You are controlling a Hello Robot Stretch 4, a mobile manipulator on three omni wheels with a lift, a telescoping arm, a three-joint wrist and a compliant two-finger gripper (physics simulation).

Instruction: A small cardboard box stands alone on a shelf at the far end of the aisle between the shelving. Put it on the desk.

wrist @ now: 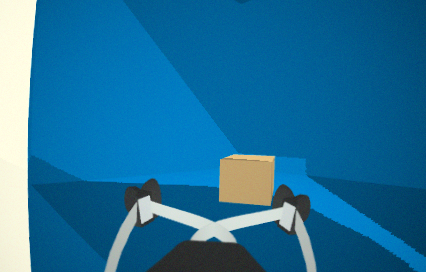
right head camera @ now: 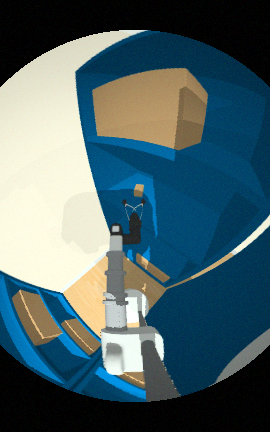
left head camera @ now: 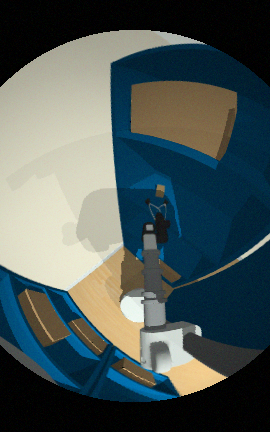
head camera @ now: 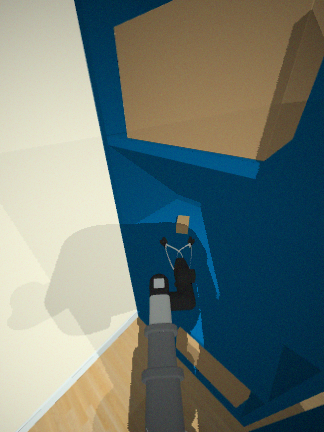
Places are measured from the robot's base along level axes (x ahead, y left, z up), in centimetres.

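Where they show: gripper, fingertip midpoint: (wrist: 217, 198) (right head camera: 133, 199) (left head camera: 155, 199) (head camera: 176, 238); robot's base, origin of the base link: (right head camera: 130, 304) (left head camera: 138, 304).
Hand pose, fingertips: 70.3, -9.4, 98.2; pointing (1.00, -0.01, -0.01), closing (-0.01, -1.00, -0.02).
Note:
Things, the pixels of their top centre, and the offset from my fingertips, as dx, dy, dz.
- small cardboard box, middle of its top: (wrist: 250, 157) (head camera: 183, 220) (right head camera: 138, 187) (left head camera: 160, 187) +9.6, -4.3, +3.1
- large cardboard box, middle of its top: (head camera: 217, 17) (right head camera: 148, 82) (left head camera: 188, 90) -0.9, -7.8, +70.9
- long box, middle of its top: (head camera: 219, 338) (right head camera: 159, 256) (left head camera: 170, 256) -19.2, -26.1, -66.3
A small cardboard box (head camera: 182, 224) (left head camera: 160, 190) (right head camera: 139, 190) (wrist: 246, 181) stands upright on a blue shelf (wrist: 150, 200), beyond the fingertips. My gripper (head camera: 177, 242) (left head camera: 156, 202) (right head camera: 134, 203) (wrist: 217, 198) is open, with its fingers spread and nothing between them. In the wrist view the box is right of the middle between the fingers, its lower right corner close to the right fingertip in the picture. In the head camera view it is just past the fingertips. The desk does not show in these views.
A large cardboard box (head camera: 200, 85) (left head camera: 177, 112) (right head camera: 137, 110) stands on the shelf above. A pale wall (head camera: 45, 175) (wrist: 15, 100) runs along the left. More cardboard boxes stand in shelving at the lower left of both side head views. A long box (head camera: 212, 367) lies low, right of the arm.

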